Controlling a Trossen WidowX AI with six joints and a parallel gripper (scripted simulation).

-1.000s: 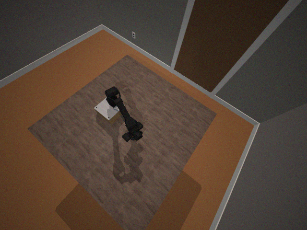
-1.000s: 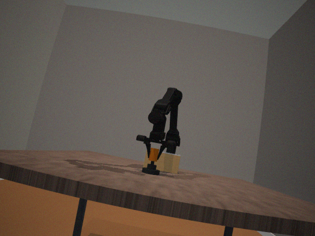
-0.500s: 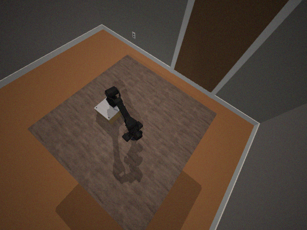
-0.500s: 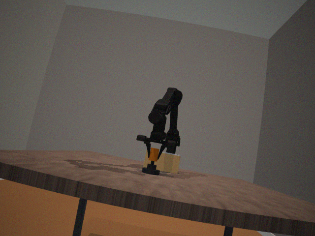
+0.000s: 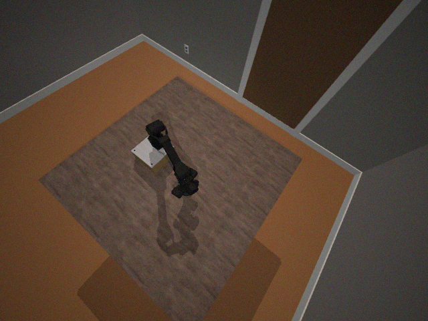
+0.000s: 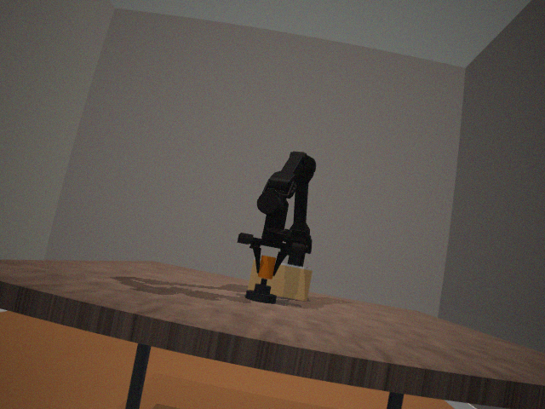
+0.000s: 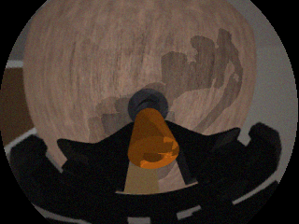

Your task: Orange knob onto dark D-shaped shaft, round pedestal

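My gripper tip is 20 mm below the orange knob. Also, from my gripper tip: pedestal: 40 mm below.
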